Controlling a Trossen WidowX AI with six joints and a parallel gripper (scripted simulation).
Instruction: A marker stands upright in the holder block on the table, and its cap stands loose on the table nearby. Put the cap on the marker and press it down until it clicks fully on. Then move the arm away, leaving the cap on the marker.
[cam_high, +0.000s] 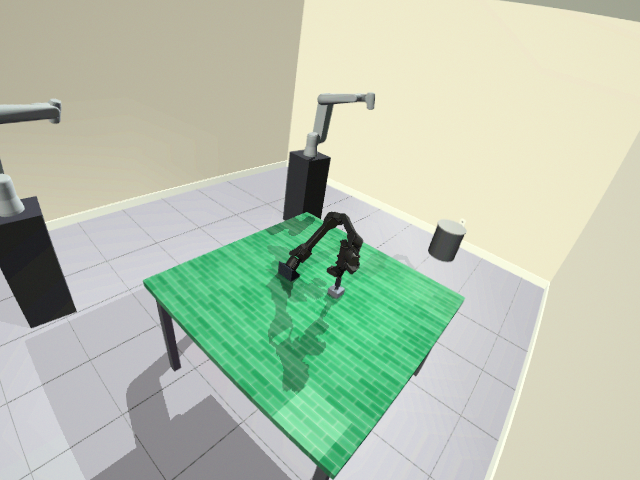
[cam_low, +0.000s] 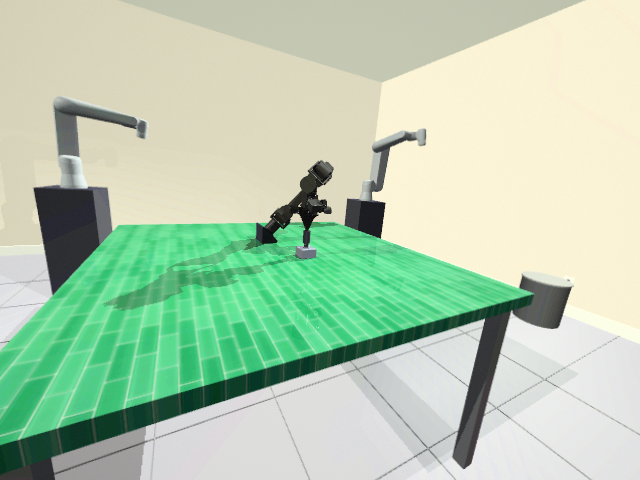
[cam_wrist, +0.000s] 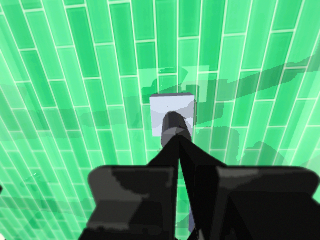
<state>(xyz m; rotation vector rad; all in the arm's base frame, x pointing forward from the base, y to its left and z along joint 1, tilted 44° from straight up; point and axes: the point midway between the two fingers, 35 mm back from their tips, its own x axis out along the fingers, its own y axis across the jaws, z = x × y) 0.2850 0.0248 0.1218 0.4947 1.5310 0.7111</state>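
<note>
The dark cylindrical cap lies 3 cm below my gripper tip. The rest, counted from my gripper tip: light grey holder block 9 cm below.
</note>
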